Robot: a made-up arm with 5 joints. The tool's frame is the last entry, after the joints.
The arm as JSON. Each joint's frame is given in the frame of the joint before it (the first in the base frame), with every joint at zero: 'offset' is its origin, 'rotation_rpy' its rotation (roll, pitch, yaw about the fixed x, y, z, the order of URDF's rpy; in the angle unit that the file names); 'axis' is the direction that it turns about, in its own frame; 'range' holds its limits. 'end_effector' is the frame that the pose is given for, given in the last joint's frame.
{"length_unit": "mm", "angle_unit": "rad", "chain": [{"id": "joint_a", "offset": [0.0, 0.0, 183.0], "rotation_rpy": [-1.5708, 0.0, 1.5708], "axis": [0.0, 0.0, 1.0], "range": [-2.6, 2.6]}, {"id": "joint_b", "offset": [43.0, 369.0, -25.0], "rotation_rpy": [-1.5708, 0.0, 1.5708], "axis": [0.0, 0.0, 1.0], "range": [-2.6, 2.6]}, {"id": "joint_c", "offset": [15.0, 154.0, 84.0], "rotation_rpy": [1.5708, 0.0, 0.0], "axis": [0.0, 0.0, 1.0], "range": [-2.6, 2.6]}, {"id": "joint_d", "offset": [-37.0, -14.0, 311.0], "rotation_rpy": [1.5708, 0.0, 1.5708], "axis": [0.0, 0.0, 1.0], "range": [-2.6, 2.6]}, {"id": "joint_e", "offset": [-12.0, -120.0, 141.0], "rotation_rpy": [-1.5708, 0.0, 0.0], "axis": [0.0, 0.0, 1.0], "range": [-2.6, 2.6]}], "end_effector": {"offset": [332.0, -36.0, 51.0], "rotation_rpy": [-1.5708, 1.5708, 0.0]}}
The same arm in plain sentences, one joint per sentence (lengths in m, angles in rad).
The arm has five revolute joints in a row. What follows holds with every joint at zero, and every direction is one of the base frame's.
The first joint sits 0.183 m along +z from the base frame's origin and turns about -x, from -2.6 to 2.6 rad.
The second joint sits 0.025 m along +x and 0.043 m along +y and 0.369 m along -z from the first joint and turns about -y, from -2.6 to 2.6 rad.
The third joint sits 0.154 m along +x and 0.084 m along -y and 0.015 m along -z from the second joint and turns about -x, from -2.6 to 2.6 rad.
The fourth joint sits 0.311 m along -x and 0.014 m along +y and 0.037 m along +z from the third joint and turns about -z, from -2.6 to 2.6 rad.
The fifth joint sits 0.12 m along +x and 0.012 m along +y and 0.141 m along -z from the fourth joint and turns about -x, from -2.6 to 2.6 rad.
The tool frame, which is the frame that the pose is given for, sits 0.051 m along -x and 0.332 m along -y and 0.036 m along -z from the fifth joint; its axes are the base frame's turned by roll 0, pitch 0 and yaw 0 rad (as in URDF: about the fixed x, then y, then z).

